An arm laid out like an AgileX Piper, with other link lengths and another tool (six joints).
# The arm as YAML. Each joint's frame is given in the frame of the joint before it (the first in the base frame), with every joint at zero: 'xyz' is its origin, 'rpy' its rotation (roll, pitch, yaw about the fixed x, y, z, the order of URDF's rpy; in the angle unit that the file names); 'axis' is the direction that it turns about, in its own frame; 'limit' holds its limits. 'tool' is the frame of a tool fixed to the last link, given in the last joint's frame.
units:
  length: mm
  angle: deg
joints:
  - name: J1
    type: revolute
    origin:
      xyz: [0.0, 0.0, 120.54]
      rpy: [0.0, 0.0, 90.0]
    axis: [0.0, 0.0, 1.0]
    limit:
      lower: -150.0
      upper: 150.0
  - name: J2
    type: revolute
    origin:
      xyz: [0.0, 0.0, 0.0]
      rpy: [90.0, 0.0, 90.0]
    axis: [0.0, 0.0, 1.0]
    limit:
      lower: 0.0
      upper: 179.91
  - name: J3
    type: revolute
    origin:
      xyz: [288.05, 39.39, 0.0]
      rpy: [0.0, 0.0, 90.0]
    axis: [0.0, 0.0, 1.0]
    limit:
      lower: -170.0
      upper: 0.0
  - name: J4
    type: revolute
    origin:
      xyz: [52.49, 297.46, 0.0]
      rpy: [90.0, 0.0, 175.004]
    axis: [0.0, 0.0, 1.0]
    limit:
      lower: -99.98
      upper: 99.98
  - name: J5
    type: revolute
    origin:
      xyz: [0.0, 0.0, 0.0]
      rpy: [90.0, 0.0, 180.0]
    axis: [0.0, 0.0, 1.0]
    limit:
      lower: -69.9
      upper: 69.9
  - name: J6
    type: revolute
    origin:
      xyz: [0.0, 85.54, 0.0]
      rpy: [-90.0, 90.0, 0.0]
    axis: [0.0, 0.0, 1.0]
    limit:
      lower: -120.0
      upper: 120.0
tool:
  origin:
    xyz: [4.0, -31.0, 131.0]
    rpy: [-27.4, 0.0, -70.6]
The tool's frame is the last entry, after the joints.
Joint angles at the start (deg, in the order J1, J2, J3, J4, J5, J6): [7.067, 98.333, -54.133, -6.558, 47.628, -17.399]
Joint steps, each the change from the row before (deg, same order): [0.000, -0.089, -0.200, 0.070, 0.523, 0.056]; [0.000, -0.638, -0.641, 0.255, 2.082, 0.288]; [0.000, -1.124, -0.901, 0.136, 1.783, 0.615]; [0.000, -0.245, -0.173, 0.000, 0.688, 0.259]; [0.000, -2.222, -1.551, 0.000, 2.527, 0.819]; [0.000, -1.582, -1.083, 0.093, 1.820, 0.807]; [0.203, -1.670, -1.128, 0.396, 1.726, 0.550]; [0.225, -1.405, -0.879, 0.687, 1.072, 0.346]
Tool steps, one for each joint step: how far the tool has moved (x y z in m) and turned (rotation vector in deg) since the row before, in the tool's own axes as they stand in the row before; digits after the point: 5 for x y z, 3 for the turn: [-0.00039, 0.00068, -0.00104, 0.022, -0.269, 0.004]; [-0.00210, 0.00332, -0.00509, 0.069, -0.981, 0.124]; [0.00145, 0.00617, -0.00877, -0.020, -0.195, 0.879]; [-0.00099, 0.00139, -0.00159, -0.042, -0.376, 0.137]; [0.00400, 0.01214, -0.01702, -0.158, 0.572, 1.584]; [0.00223, 0.00851, -0.01222, -0.015, 0.238, 1.353]; [0.00247, 0.00692, -0.01429, 0.297, 0.568, 1.194]; [0.00266, 0.00427, -0.01281, 0.622, 0.735, 1.117]
